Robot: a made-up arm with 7 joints. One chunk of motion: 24 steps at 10 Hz.
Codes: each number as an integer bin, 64 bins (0 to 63) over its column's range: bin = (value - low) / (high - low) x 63, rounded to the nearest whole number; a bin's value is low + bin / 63 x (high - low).
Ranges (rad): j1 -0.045..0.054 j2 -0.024..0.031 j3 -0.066..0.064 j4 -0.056..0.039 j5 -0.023..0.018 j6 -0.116..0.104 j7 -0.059..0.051
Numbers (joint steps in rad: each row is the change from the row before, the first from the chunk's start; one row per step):
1: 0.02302 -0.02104 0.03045 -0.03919 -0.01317 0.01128 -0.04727
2: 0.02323 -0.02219 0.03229 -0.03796 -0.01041 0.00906 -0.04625
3: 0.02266 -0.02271 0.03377 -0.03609 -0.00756 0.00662 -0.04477
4: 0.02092 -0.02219 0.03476 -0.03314 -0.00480 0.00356 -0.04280
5: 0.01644 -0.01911 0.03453 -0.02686 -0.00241 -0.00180 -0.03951
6: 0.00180 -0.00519 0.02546 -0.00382 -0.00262 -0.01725 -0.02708
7: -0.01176 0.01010 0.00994 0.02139 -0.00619 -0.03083 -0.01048
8: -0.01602 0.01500 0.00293 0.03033 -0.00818 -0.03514 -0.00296
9: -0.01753 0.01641 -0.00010 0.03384 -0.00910 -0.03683 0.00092
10: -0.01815 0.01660 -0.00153 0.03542 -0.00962 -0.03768 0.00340
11: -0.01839 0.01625 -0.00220 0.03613 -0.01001 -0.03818 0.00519
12: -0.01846 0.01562 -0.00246 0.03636 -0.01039 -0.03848 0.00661
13: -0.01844 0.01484 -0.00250 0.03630 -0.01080 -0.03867 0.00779
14: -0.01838 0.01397 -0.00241 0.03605 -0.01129 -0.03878 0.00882
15: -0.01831 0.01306 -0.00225 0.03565 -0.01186 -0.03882 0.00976
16: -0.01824 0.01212 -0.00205 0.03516 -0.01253 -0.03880 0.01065
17: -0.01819 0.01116 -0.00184 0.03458 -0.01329 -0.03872 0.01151
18: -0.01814 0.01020 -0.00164 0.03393 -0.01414 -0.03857 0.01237
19: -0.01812 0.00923 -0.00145 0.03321 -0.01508 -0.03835 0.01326
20: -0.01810 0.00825 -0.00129 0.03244 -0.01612 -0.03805 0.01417
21: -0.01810 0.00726 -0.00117 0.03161 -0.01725 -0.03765 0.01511
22: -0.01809 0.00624 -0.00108 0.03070 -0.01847 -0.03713 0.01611
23: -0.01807 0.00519 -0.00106 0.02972 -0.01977 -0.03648 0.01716
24: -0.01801 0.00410 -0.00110 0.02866 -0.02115 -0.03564 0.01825
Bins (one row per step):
1: 43 3 47 11 15 36 7
2: 43 2 48 12 19 36 7
3: 43 1 48 13 24 35 8
4: 42 2 49 15 28 34 9
5: 39 6 49 19 32 33 11
6: 30 22 44 35 31 28 18
7: 21 39 37 51 26 24 28
8: 18 45 33 57 23 23 32
9: 17 46 32 60 21 23 34
10: 17 47 31 61 21 22 36
11: 17 46 31 61 20 22 37
12: 17 45 31 61 19 22 38
13: 17 44 31 61 19 22 38
14: 17 43 31 61 18 22 39
15: 17 42 31 61 17 22 39
16: 17 41 31 60 16 22 40
17: 17 40 31 60 15 22 40
18: 17 39 31 60 14 22 41
19: 17 38 31 59 12 22 41
20: 17 37 31 59 11 22 42
21: 17 36 31 58 9 22 42
22: 17 35 31 57 7 23 43
23: 17 33 31 57 5 23 44
24: 17 32 31 56 3 23 44

